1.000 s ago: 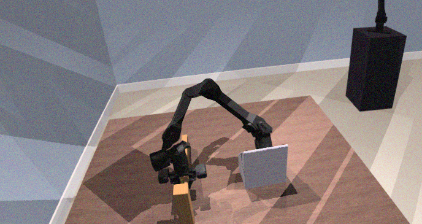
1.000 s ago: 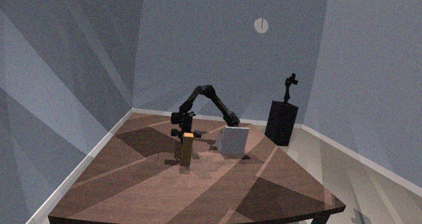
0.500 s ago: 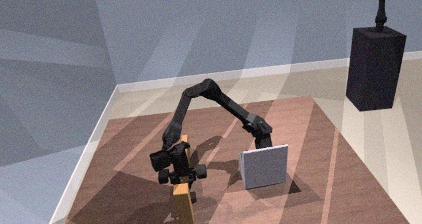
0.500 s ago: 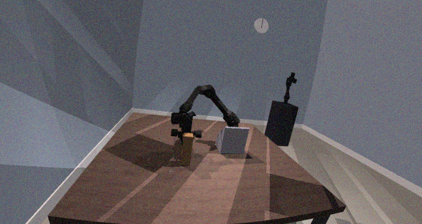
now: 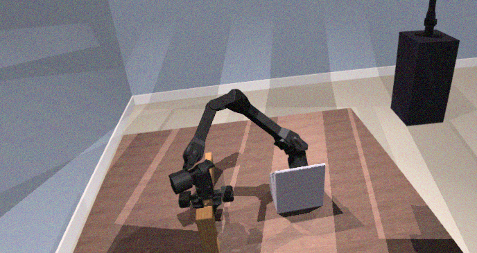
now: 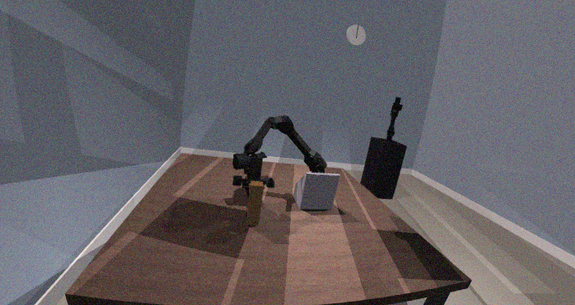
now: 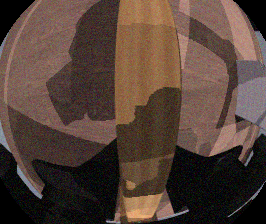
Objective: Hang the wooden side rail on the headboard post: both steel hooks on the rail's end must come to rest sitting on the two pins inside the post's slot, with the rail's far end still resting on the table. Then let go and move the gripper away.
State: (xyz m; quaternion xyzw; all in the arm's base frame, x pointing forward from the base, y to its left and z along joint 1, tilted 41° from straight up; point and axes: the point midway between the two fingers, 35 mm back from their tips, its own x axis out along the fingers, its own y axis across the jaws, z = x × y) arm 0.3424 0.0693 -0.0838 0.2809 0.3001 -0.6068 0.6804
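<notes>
Right now my gripper tip is 130 mm to the right of the wooden headboard post, 40 mm below it and 10 mm past it.
</notes>
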